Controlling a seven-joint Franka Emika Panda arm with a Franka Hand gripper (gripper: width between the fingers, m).
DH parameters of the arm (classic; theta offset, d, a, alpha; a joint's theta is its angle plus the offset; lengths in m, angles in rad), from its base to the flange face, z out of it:
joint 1: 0 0.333 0 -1.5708
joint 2: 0 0 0 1.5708
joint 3: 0 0.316 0.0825 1.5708
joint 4: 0 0 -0.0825 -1.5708
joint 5: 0 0.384 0 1.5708
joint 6: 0 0 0.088 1.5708
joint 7: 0 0.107 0 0
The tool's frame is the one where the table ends.
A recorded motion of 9 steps. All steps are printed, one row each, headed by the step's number.
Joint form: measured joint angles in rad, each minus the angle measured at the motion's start. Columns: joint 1, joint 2, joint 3, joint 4, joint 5, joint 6, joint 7.
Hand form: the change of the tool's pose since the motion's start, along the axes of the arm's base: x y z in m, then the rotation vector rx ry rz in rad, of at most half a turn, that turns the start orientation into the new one. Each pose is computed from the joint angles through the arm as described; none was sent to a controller.
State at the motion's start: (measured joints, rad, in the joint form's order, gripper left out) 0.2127 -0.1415 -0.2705 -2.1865 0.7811 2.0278 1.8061
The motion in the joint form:
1: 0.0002 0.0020 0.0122 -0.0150 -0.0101 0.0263 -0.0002
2: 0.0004 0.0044 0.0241 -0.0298 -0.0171 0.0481 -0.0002
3: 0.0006 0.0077 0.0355 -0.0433 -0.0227 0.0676 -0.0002
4: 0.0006 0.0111 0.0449 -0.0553 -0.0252 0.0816 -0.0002
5: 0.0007 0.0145 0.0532 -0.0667 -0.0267 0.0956 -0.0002
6: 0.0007 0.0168 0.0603 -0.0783 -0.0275 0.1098 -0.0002
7: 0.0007 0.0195 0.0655 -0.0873 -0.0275 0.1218 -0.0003
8: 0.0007 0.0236 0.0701 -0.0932 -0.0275 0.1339 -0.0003
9: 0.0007 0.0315 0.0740 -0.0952 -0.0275 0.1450 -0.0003
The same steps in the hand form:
1: -0.0008 0.0041 -0.0069 -0.0198 -0.0010 0.0008
2: -0.0021 0.0085 -0.0140 -0.0354 0.0009 0.0029
3: -0.0033 0.0128 -0.0210 -0.0491 0.0038 0.0055
4: -0.0046 0.0166 -0.0275 -0.0581 0.0089 0.0080
5: -0.0059 0.0198 -0.0337 -0.0661 0.0135 0.0091
6: -0.0074 0.0223 -0.0394 -0.0733 0.0170 0.0085
7: -0.0084 0.0240 -0.0441 -0.0790 0.0200 0.0069
8: -0.0086 0.0254 -0.0482 -0.0850 0.0211 0.0045
9: -0.0076 0.0265 -0.0524 -0.0912 0.0229 0.0019

